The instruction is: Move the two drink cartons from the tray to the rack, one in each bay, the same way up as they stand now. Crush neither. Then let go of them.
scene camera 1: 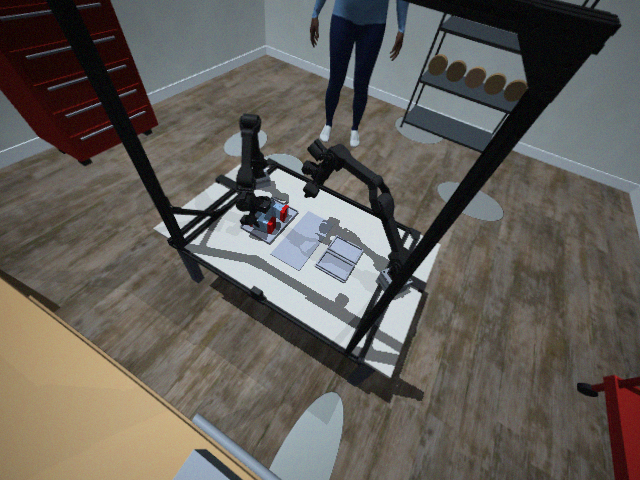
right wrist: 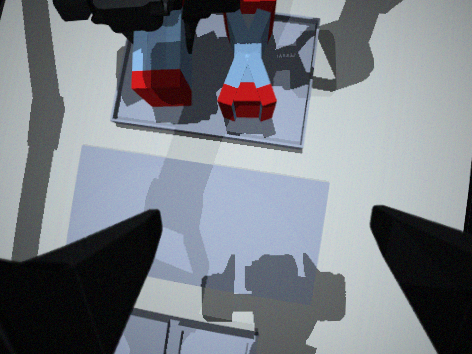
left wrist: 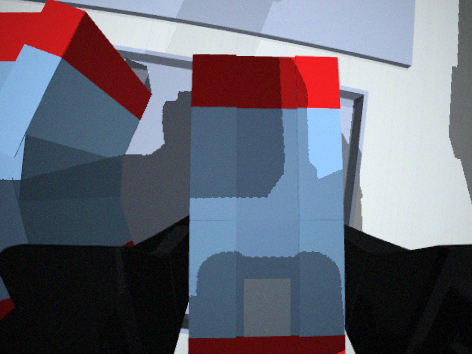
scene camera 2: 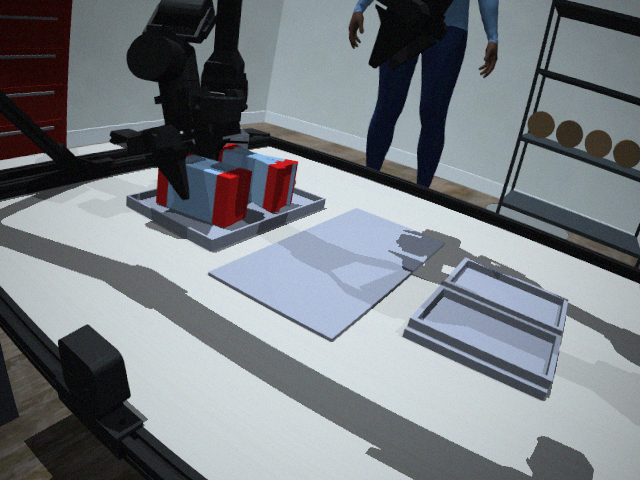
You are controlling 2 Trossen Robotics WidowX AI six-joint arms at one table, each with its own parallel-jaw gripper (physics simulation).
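Places are measured from the left arm's base along level axes (x right, y back, z down), in metres.
Pixels of known places: left gripper, fingertip midpoint: (scene camera 1: 261, 223) (right wrist: 168, 52) (left wrist: 253, 216) (scene camera 2: 198, 195); right gripper, fingertip midpoint: (right wrist: 265, 218) (scene camera 2: 381, 67); left arm's base, link origin: (scene camera 1: 258, 174).
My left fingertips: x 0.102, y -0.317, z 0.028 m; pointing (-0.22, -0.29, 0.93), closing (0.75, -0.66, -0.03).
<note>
Ahead of a thing's pixels: the offset from my left fingertips to its middle. "spot": to the spot under its first point.
A light blue carton with red ends @[dz -0.013, dx -0.004, dy -0.004 m] (scene camera 1: 271, 225) (scene camera 2: 201, 198) (left wrist: 265, 150) (right wrist: 160, 62) rests at the near side of the tray @[dz +0.020, dx -0.056, dy +0.025 m] (scene camera 1: 268, 240) (scene camera 2: 211, 242) (left wrist: 356, 150) in scene camera 2. My left gripper (scene camera 2: 192, 180) (left wrist: 253, 216) (right wrist: 168, 52) is shut on it, one finger against each side; the far finger is hidden in scene camera 2. The second carton @[spot: dz -0.043, dx -0.112, dy -0.008 m] (scene camera 1: 283, 212) (scene camera 2: 279, 186) (left wrist: 75, 125) (right wrist: 247, 62) sits beside it on the tray, its middle visibly narrowed. My right gripper (right wrist: 265, 218) is open and empty, high above the table. The rack @[dz +0.018, dx -0.274, dy -0.322 m] (scene camera 1: 338, 256) (scene camera 2: 478, 357) (right wrist: 200, 323) has two empty bays.
A flat lilac plate (scene camera 1: 292, 250) (scene camera 2: 330, 325) (right wrist: 260, 205) lies between tray and rack. Black frame rails run along the table edges, with a small black box (scene camera 2: 95, 369) on the near rail. Arm shadows cross the table. A person stands behind the table.
</note>
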